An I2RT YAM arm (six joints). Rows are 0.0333 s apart.
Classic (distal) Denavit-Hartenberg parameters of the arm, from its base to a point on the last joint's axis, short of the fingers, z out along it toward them. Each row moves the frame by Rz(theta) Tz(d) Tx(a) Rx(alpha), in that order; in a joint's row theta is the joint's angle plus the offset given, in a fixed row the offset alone. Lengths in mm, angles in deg.
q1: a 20; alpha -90; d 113.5; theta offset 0
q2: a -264; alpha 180; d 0; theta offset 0
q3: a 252.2; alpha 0; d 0; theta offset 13.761
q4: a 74; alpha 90; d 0; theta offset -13.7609
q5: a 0; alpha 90; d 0; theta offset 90
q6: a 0; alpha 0; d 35.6; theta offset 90
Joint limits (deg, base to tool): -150..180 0..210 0..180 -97..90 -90..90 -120..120
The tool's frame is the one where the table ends.
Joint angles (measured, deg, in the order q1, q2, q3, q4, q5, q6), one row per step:
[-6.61 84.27 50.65 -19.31 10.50 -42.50]
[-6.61 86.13 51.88 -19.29 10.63 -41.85]
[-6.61 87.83 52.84 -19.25 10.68 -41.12]
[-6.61 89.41 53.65 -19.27 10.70 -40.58]
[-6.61 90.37 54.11 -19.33 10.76 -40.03]
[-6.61 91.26 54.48 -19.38 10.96 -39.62]
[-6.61 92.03 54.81 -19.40 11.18 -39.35]
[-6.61 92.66 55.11 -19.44 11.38 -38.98]
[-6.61 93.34 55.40 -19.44 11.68 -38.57]
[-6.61 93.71 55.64 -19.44 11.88 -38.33]
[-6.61 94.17 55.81 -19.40 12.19 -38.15]
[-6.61 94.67 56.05 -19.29 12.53 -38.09]
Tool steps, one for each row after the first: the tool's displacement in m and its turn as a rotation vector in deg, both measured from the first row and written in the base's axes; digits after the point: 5 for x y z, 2 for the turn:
[0.00659 -0.00084 -0.00257 0.33 0.46 -0.59]
[0.01213 -0.00152 -0.00598 0.78 0.97 -1.20]
[0.01690 -0.00208 -0.00982 1.14 1.63 -1.64]
[0.01959 -0.00243 -0.01245 1.45 2.05 -2.12]
[0.02187 -0.00282 -0.01521 1.57 2.53 -2.57]
[0.02388 -0.00318 -0.01755 1.58 2.93 -2.92]
[0.02557 -0.00350 -0.01937 1.65 3.22 -3.34]
[0.02732 -0.00389 -0.02147 1.65 3.53 -3.84]
[0.02855 -0.00415 -0.02221 1.63 3.61 -4.15]
[0.02968 -0.00448 -0.02374 1.49 3.83 -4.47]
[0.03120 -0.00486 -0.02507 1.25 3.98 -4.71]

